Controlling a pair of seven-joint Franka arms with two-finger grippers.
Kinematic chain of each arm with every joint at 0, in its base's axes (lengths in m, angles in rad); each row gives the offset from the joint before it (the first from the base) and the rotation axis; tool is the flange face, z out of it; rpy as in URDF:
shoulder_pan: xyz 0 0 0.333 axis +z
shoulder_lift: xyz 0 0 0 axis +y
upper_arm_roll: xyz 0 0 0.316 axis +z
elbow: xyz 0.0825 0 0 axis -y
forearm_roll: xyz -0.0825 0 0.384 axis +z
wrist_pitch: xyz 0 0 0 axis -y
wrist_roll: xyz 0.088 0 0 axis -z
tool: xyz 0 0 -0.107 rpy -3.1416 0 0
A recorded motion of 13 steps. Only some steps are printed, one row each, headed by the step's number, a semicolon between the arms.
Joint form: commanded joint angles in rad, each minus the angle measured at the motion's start. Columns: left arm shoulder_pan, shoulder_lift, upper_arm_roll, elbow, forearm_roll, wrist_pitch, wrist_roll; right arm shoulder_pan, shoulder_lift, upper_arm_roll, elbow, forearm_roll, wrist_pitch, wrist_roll.
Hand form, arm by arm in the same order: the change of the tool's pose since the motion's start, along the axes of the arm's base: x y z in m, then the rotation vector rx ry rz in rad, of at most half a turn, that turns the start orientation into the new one. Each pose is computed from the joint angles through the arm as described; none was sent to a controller.
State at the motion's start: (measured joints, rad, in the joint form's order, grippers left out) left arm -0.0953 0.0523 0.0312 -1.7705 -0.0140 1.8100 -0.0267; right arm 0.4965 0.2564 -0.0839 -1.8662 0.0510 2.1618 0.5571
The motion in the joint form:
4: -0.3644 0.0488 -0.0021 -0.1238 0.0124 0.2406 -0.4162; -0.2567 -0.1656 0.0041 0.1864 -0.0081 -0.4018 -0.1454
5: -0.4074 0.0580 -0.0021 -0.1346 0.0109 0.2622 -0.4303; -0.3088 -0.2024 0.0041 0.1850 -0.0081 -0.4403 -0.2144
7: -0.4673 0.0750 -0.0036 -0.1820 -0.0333 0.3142 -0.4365; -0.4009 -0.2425 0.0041 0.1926 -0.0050 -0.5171 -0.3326
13: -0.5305 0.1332 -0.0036 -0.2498 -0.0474 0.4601 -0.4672; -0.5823 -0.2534 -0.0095 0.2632 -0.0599 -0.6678 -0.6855
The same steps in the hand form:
4: -0.0393 -0.2089 -0.0662 -0.0114 -0.0635 0.0472; 0.0138 -0.1545 0.1534 -0.0023 0.0473 -0.0900
5: -0.0494 -0.2324 -0.0748 -0.0147 -0.0640 0.0190; 0.0062 -0.1867 0.1708 0.0011 0.0487 -0.0717
7: -0.0703 -0.2646 -0.1023 -0.0433 -0.0338 -0.0136; -0.0071 -0.2402 0.1907 0.0081 0.0737 -0.0428
13: -0.0885 -0.2966 -0.1544 -0.0600 -0.0451 -0.0322; -0.0314 -0.3521 0.2178 -0.0198 0.1376 0.1200

